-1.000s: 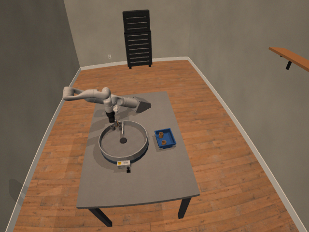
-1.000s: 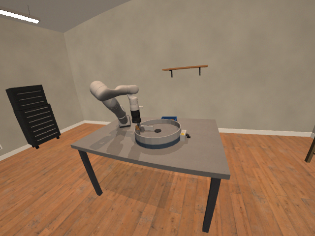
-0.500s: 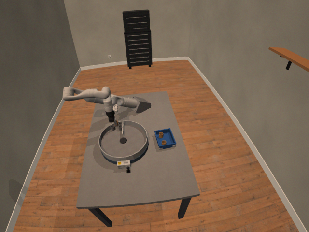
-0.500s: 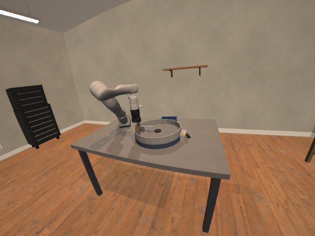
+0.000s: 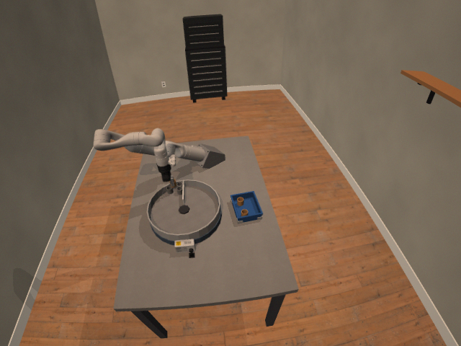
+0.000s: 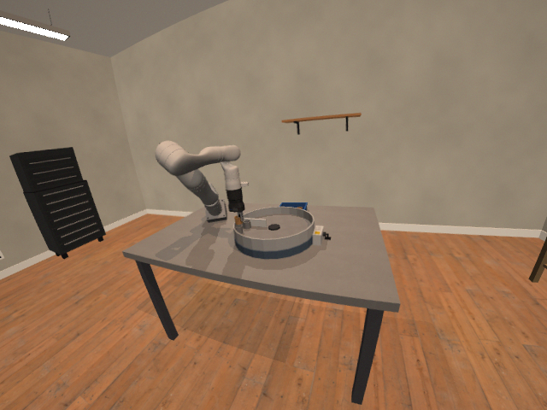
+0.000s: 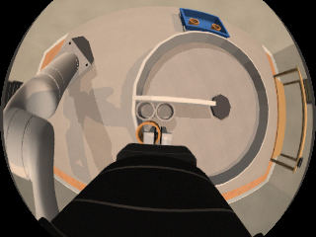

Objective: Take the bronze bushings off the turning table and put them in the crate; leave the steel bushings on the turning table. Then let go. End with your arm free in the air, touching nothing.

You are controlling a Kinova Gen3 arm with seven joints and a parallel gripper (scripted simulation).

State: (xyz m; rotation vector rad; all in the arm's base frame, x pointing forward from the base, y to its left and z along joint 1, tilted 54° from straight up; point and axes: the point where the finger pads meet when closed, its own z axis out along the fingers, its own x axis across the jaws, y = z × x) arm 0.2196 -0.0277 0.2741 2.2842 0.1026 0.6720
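The blue crate lies 22 cm ahead of my hand, 39 cm to the left of it and 10 cm below it. The rest, counted from my hand: round turning table: 16 cm ahead, 4 cm to the left, 8 cm below.
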